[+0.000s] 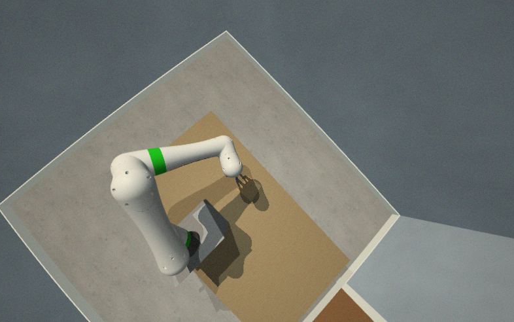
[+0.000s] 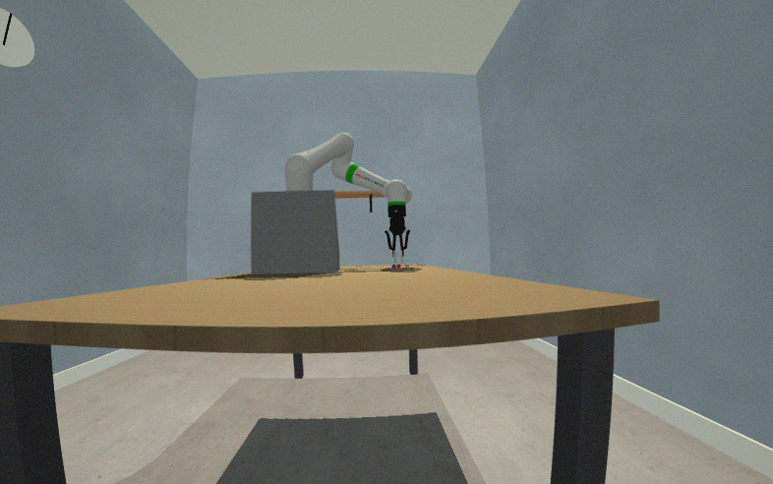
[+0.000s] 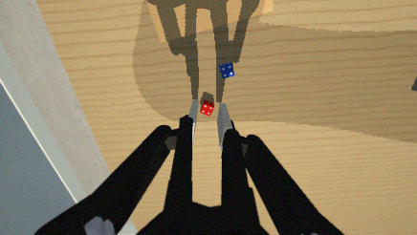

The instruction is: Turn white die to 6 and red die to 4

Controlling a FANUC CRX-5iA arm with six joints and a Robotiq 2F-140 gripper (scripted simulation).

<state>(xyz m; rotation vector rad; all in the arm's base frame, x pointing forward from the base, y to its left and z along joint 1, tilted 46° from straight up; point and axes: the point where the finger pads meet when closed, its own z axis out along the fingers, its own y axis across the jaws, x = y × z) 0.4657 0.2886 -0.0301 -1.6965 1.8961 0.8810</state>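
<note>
The red die lies 50 mm below my hand. From my hand the other things lie so: blue die (50 mm to the right, 50 mm below, 30 mm behind); then white die (170 mm to the right, 40 mm below, 30 mm ahead); then tan mat (170 mm to the right, 50 mm below, 10 mm ahead).
</note>
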